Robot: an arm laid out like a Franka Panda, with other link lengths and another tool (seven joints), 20 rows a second.
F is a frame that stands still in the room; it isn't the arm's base.
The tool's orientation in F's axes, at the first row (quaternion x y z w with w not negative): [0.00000 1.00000 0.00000 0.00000]
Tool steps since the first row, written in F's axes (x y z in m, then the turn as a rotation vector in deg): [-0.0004 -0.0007 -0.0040 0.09 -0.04 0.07]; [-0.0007 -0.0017 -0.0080 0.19 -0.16 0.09]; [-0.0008 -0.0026 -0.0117 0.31 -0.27 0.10]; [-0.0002 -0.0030 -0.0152 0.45 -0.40 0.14]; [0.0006 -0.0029 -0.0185 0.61 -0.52 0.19]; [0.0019 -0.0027 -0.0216 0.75 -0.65 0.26]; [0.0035 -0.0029 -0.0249 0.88 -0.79 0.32]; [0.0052 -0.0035 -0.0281 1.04 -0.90 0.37]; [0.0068 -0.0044 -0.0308 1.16 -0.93 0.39]
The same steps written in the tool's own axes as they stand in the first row. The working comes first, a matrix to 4 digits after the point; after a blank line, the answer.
The tool's axes in the first row as the columns of a matrix, in F's axes (used below as rounded here):
[-1.0000 0.0000 0.0000]
[0.0000 1.0000 0.0000]
[0.0000 0.0000 -1.0000]

[0.0004 -0.0007 0.0040 -0.09 -0.04 -0.07]; [0.0007 -0.0017 0.0080 -0.19 -0.16 -0.09]; [0.0008 -0.0026 0.0117 -0.31 -0.27 -0.10]; [0.0002 -0.0030 0.0152 -0.45 -0.40 -0.14]; [-0.0006 -0.0029 0.0185 -0.61 -0.52 -0.19]; [-0.0019 -0.0027 0.0216 -0.75 -0.65 -0.26]; [-0.0035 -0.0029 0.0249 -0.88 -0.79 -0.32]; [-0.0052 -0.0035 0.0281 -1.04 -0.90 -0.37]; [-0.0068 -0.0044 0.0308 -1.16 -0.93 -0.39]
